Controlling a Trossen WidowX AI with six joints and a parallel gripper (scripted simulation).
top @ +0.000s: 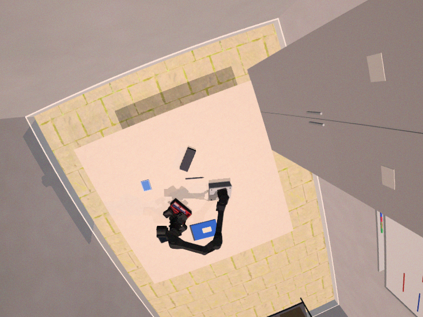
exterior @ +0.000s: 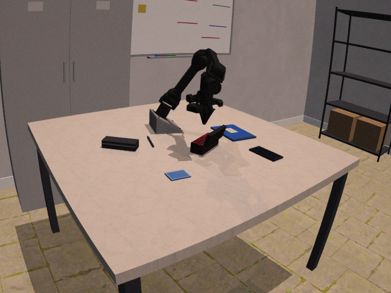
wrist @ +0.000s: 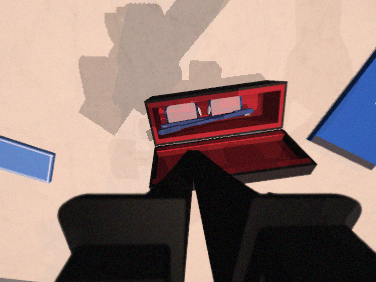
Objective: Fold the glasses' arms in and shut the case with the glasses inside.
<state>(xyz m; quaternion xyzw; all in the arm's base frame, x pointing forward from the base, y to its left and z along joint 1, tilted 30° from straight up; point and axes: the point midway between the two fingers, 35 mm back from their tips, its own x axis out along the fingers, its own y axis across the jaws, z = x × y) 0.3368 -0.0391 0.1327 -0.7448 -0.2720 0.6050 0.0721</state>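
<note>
The black lid is 2 cm ahead of my hand, 5 cm to the left of it and 9 cm below it. Also, from my hand: glasses case: 4 cm to the left, 11 cm below; then small blue card: 16 cm ahead, 22 cm to the right, 15 cm below; then black box: 18 cm behind, 32 cm to the right, 14 cm below.
</note>
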